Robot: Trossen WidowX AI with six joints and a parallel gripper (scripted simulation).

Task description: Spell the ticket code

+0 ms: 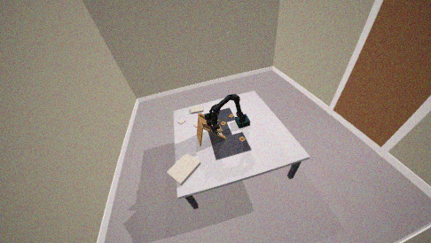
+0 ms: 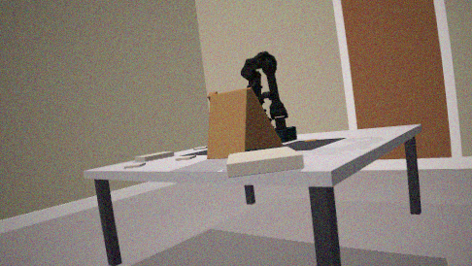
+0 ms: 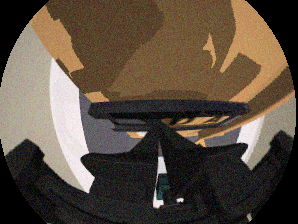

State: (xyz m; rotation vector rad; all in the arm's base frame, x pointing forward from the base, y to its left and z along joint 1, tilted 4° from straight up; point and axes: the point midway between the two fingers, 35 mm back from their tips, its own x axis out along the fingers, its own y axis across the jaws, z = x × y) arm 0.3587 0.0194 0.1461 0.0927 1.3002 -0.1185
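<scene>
My gripper tip is now 3 cm to the left of the orange letter tile. From my gripper tip the other things lie so: white ticket: 9 cm below, 5 cm behind, 1 cm to the left; then cream book: 45 cm ahead, 20 cm to the left, 14 cm below; then dark mat: 18 cm behind, 16 cm below, 6 cm to the right.
</scene>
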